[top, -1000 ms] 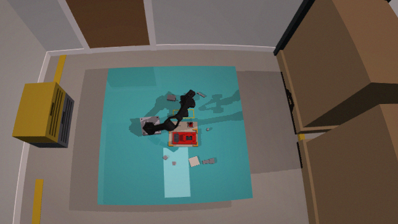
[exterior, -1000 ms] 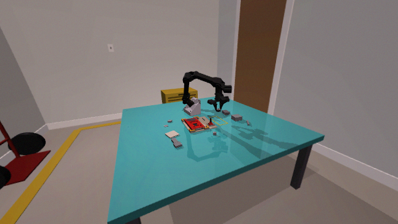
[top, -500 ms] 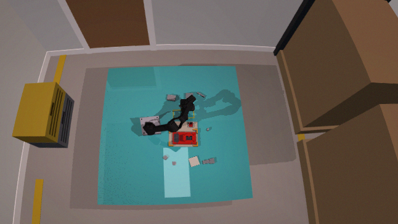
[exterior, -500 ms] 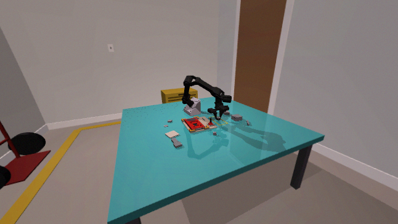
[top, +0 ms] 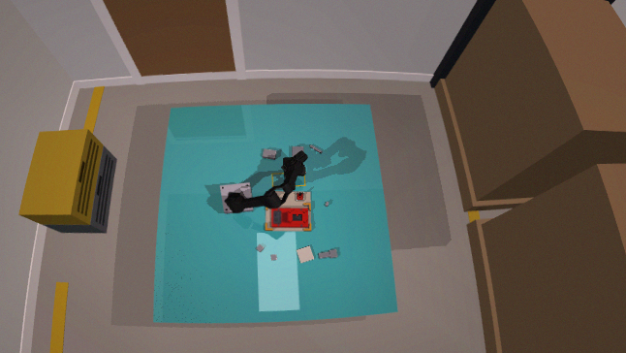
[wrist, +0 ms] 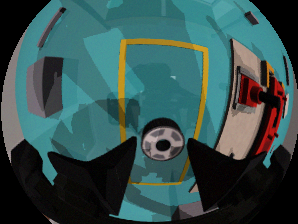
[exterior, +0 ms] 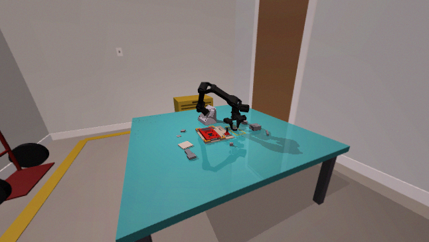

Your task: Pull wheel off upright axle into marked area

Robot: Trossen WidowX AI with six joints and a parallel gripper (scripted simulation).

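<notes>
Right now the wheel is right at my gripper tip. The rest, counted from my gripper tip: tan tile (430 mm to the right, 100 mm ahead).
</notes>
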